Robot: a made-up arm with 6 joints.
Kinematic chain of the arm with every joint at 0, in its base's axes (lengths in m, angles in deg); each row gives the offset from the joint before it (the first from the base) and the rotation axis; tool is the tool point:
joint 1: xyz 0 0 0.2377 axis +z
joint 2: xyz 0 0 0 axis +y
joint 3: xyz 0 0 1.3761 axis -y
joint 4: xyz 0 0 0 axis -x
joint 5: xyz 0.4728 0 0 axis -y
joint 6: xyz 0 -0.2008 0 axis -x
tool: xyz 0 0 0
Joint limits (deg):
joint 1: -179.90..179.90
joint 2: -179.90..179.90
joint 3: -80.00..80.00
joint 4: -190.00..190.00
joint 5: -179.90..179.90
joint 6: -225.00..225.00
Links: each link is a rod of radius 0.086 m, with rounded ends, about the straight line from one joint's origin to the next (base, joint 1, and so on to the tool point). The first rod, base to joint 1, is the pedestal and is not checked.
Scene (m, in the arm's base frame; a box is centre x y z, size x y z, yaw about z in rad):
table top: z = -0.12
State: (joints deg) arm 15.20 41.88 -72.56 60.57 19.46 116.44
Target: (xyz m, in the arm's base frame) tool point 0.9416 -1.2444 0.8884
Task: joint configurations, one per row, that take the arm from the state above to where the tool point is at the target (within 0.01 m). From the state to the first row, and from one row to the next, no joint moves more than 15 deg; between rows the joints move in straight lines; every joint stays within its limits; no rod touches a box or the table.
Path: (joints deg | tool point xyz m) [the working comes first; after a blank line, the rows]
Joints at the target: -50.03 52.27 8.73 67.22 19.46 116.44
Straight joint move there: clear.

1: 4.33 43.61 -59.01 61.68 19.46 116.44 | 1.0226 -0.0181 0.7341
2: -6.54 45.34 -45.46 62.79 19.46 116.44 | 1.1328 -0.2223 0.7297
3: -17.42 47.07 -31.92 63.89 19.46 116.44 | 1.1899 -0.4660 0.7453
4: -28.29 48.80 -18.37 65.00 19.46 116.44 | 1.1807 -0.7319 0.7790
5: -39.16 50.53 -4.82 66.11 19.46 116.44 | 1.0979 -0.9990 0.8279
6: -50.03 52.27 8.73 67.22 19.46 116.44 | 0.9417 -1.2444 0.8883

